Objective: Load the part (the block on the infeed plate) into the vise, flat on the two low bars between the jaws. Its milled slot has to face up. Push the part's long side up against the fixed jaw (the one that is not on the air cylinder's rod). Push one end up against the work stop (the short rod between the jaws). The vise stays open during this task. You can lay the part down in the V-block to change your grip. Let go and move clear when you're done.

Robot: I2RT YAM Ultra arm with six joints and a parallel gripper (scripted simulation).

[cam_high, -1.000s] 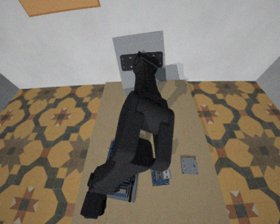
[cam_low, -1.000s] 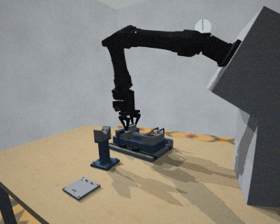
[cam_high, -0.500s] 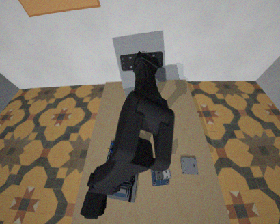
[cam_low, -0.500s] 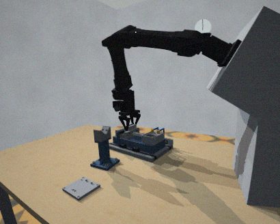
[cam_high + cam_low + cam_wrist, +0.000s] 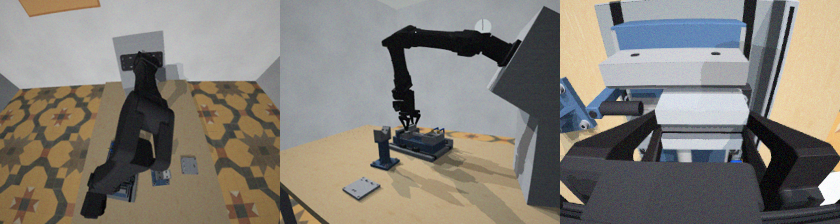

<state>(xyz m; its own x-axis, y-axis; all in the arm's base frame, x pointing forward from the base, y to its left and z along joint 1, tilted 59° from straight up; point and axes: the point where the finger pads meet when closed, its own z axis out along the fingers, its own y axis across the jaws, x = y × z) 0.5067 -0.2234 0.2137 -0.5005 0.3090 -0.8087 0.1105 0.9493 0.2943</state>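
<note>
Now: the part 10 mm above my hand. The rest, counted from my hand: fixed jaw: 40 mm ahead, 10 mm to the left, 20 mm below; moving jaw: 20 mm behind, 30 mm to the left, 20 mm below; work stop: 20 mm ahead, 60 mm to the left, 10 mm below.
</note>
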